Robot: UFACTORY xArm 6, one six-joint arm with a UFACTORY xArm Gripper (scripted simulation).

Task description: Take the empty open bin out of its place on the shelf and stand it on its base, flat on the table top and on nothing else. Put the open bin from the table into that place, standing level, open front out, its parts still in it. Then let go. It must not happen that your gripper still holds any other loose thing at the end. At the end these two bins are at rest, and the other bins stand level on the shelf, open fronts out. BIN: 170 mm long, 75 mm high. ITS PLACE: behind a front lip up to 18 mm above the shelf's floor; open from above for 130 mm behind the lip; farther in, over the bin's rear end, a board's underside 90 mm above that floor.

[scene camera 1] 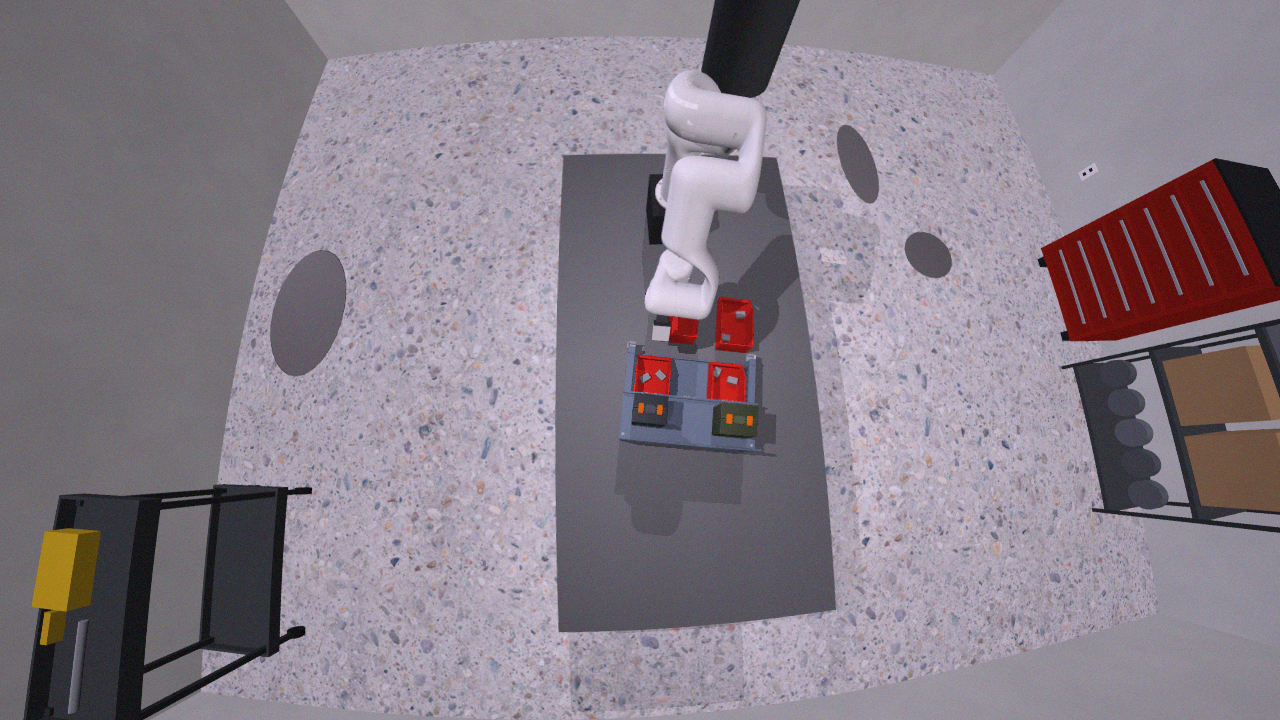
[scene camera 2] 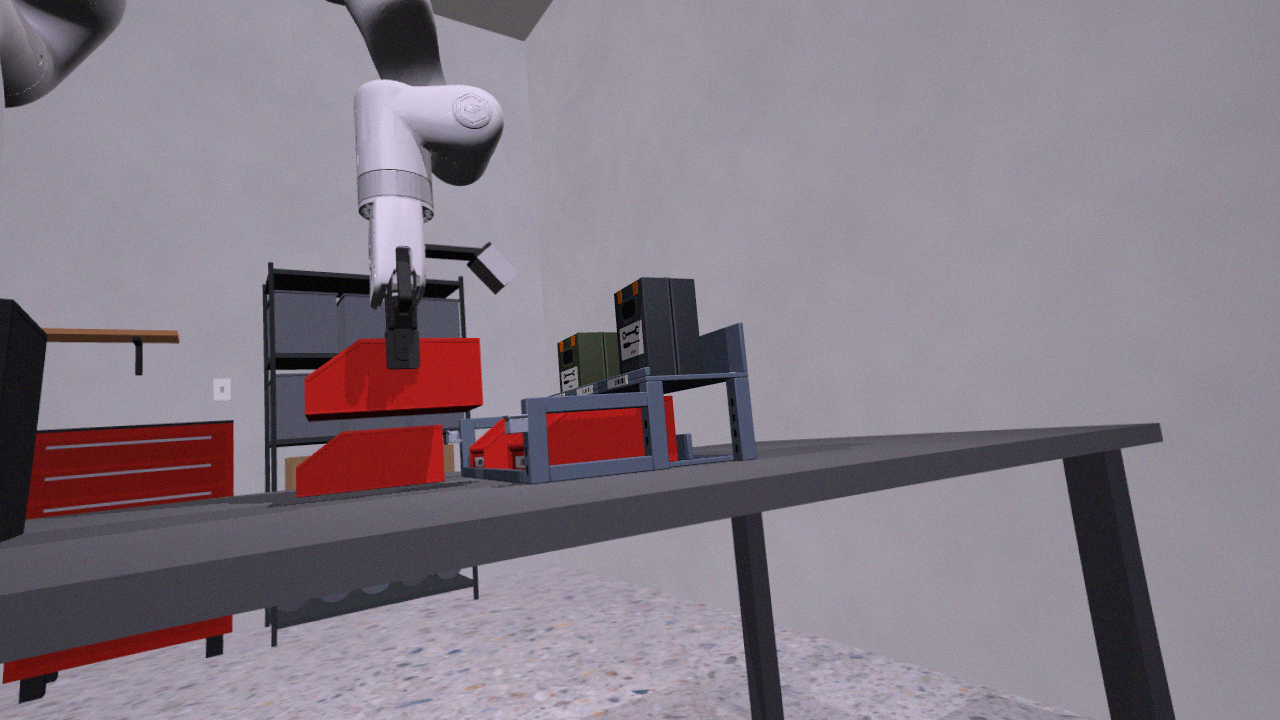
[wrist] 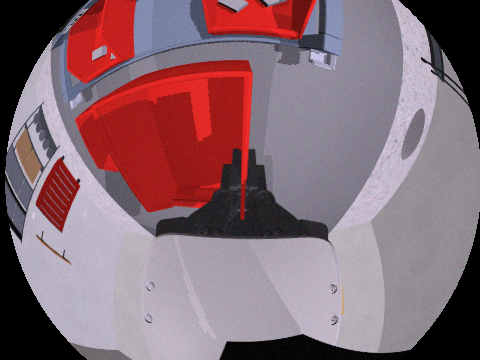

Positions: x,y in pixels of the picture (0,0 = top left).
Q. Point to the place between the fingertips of the gripper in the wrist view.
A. At 243,162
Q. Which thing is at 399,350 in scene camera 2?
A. The gripper.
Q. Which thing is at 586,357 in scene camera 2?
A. A green box.
